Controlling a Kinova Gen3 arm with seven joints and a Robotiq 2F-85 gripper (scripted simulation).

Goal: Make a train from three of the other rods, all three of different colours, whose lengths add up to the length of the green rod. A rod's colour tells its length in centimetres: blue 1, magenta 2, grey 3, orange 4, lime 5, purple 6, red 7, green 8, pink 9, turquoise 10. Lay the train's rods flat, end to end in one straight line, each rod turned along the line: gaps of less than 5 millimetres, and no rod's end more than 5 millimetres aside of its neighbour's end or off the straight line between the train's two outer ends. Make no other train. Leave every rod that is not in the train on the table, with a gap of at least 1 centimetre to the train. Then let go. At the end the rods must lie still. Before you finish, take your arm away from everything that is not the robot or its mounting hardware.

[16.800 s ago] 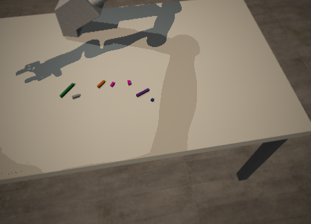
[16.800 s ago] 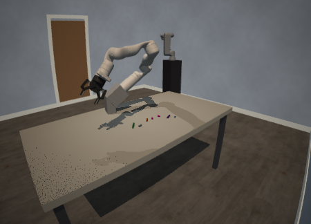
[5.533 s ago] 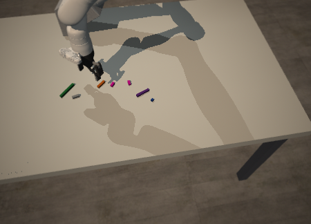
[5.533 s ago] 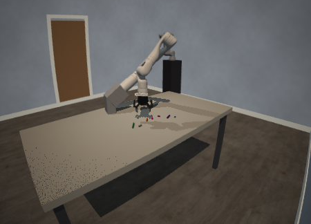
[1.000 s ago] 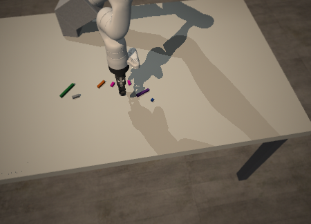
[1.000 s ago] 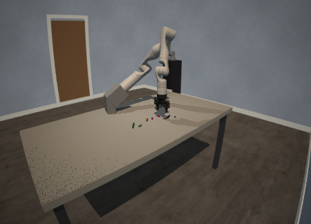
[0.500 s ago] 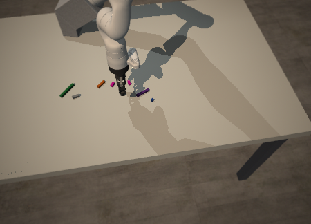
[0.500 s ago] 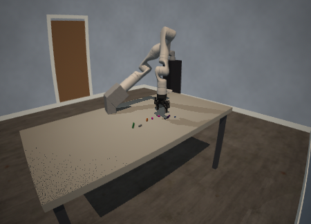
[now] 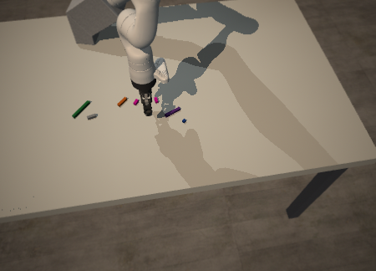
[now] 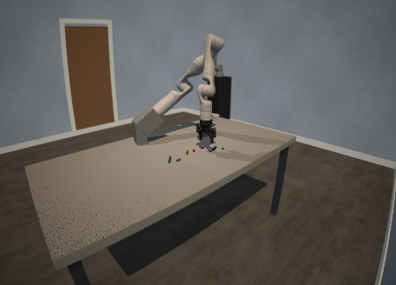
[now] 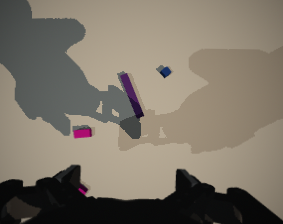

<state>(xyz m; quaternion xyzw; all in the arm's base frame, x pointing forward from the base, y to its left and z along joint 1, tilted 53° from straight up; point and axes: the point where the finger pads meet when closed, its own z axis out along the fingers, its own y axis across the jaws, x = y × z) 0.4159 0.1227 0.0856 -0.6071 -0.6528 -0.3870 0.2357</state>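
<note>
My gripper is now 12 cm to the right of the blue rod, 7 cm above it and 2 cm short of it. From my hand the other things lie so: orange rod 10 cm to the right, 7 cm below, 6 cm behind; grey rod 20 cm to the right, 7 cm below, 1 cm ahead; purple rod 8 cm to the left, 7 cm below, 2 cm behind.
</note>
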